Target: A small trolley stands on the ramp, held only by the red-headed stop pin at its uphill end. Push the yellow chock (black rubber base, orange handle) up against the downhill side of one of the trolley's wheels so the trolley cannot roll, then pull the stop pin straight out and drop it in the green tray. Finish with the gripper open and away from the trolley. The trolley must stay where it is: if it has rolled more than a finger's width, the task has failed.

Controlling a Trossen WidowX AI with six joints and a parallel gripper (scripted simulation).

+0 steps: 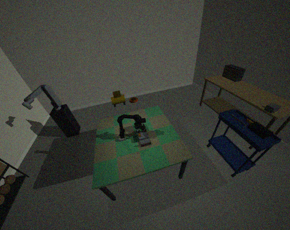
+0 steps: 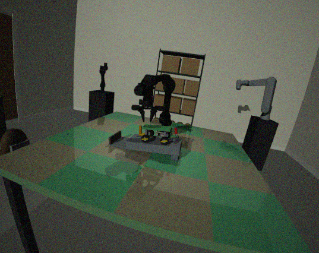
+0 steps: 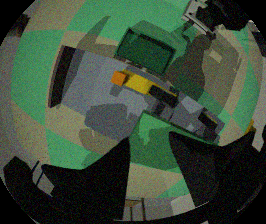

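Now: gripper tip 190 mm to the right of the red-headed stop pin and 40 mm above it. From my gripper tip the other things lie so: dark green tray (170 mm below, 110 mm behind, 20 mm to the right); then yellow chock (80 mm below, 40 mm behind, 20 mm to the right); then grey ramp (120 mm below, 70 mm to the left, 20 mm ahead).
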